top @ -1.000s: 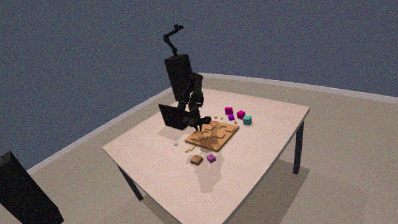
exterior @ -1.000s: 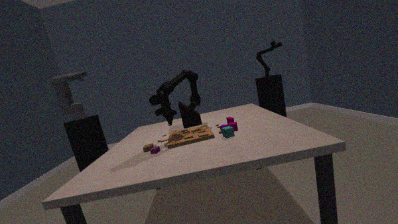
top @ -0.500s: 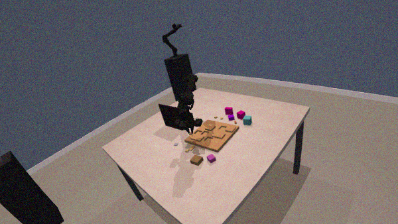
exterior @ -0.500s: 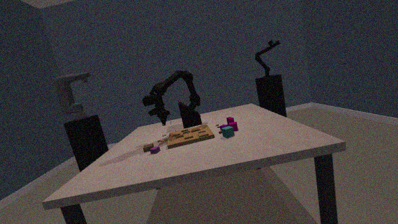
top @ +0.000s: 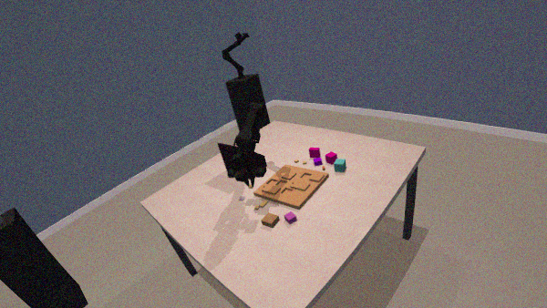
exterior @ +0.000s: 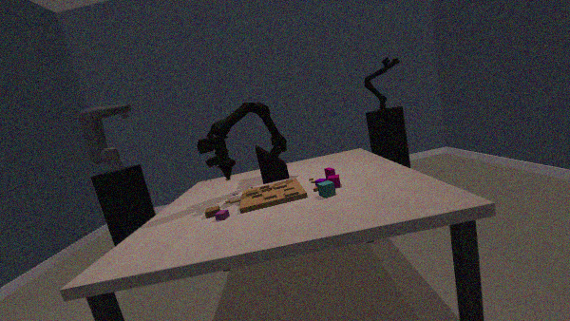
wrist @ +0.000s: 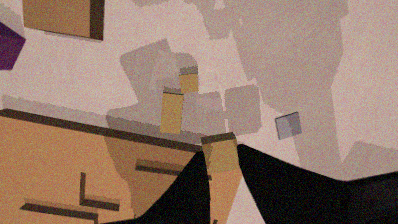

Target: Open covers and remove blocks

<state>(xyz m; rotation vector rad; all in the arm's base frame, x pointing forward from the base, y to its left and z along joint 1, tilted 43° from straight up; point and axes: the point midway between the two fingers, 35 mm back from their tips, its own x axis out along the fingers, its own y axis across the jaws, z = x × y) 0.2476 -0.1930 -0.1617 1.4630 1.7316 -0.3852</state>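
My gripper tip is now 11 cm past the tiny grey block and 11 cm above it. Also, from my gripper tip: small orange block (40 cm to the left, 17 cm ahead, 11 cm below); then brown block (16 cm ahead, 10 cm below, 8 cm to the right); then teal block (43 cm to the left, 26 cm ahead, 9 cm below).
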